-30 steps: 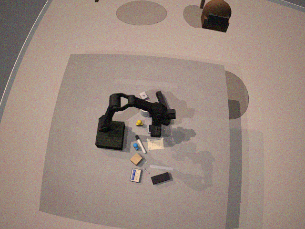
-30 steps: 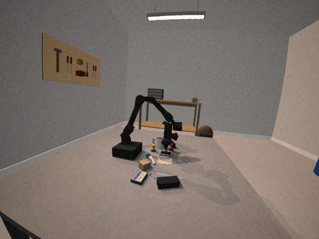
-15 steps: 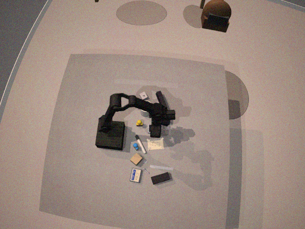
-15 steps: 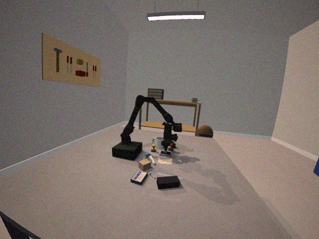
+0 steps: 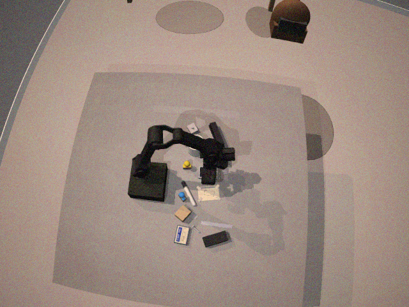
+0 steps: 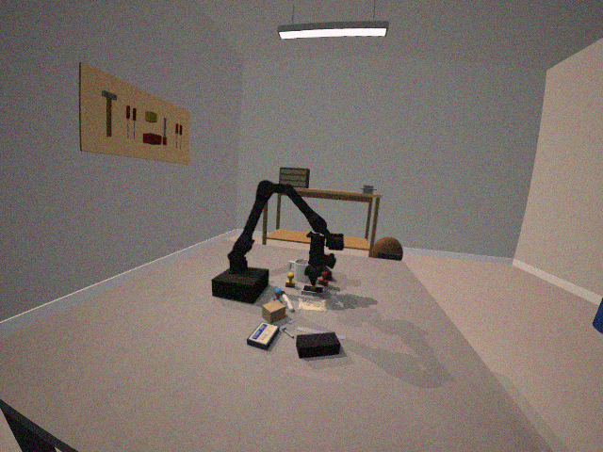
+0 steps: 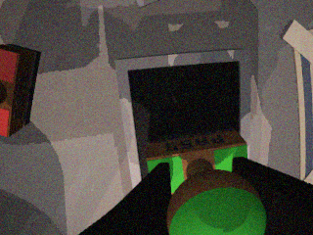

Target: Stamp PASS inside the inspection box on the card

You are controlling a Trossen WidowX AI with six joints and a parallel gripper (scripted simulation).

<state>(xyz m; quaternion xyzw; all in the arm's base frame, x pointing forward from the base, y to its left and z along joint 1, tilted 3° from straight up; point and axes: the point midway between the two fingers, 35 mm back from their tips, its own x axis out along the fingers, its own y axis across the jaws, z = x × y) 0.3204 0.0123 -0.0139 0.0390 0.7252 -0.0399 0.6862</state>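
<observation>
Now: gripper tip 3 cm above the dark ink pad. Also, from my gripper tip: inspection card (10 cm to the right, 4 cm below); then marker (11 cm behind, 8 cm to the right, 3 cm below); then red stamp (5 cm ahead, 8 cm to the left, 2 cm below).
</observation>
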